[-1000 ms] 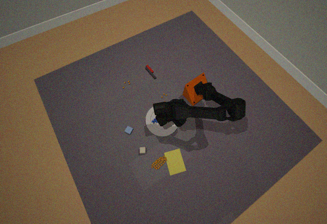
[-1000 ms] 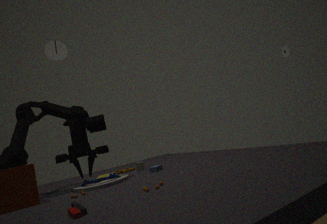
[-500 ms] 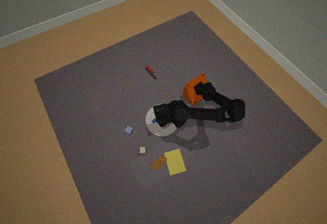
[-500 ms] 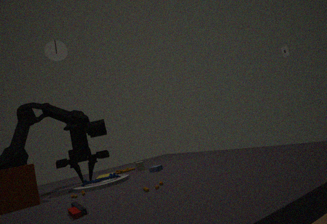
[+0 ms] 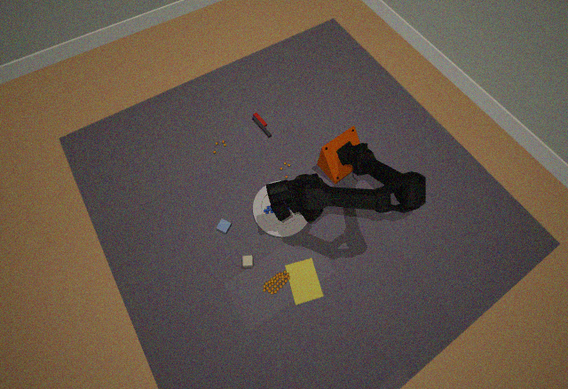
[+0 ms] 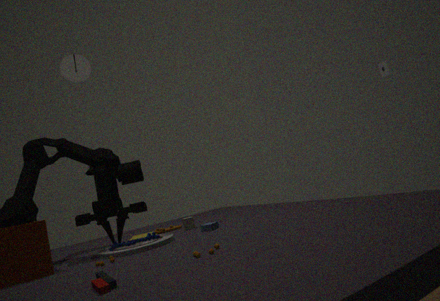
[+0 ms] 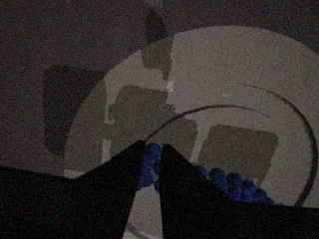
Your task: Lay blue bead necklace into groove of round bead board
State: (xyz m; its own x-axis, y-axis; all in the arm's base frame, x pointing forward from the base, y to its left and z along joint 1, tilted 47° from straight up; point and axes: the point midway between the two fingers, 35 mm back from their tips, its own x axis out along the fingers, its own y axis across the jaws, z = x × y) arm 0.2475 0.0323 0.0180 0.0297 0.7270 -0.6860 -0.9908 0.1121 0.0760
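My gripper tip is now 40 mm short of the round white bead board, 30 mm to the left of it and 10 mm above it. Also, from my gripper tip: cream cube: 240 mm ahead, 40 mm to the left; yellow sheet: 140 mm ahead, 190 mm to the left, 10 mm below; light blue cube: 230 mm ahead, 100 mm to the right, 10 mm below.
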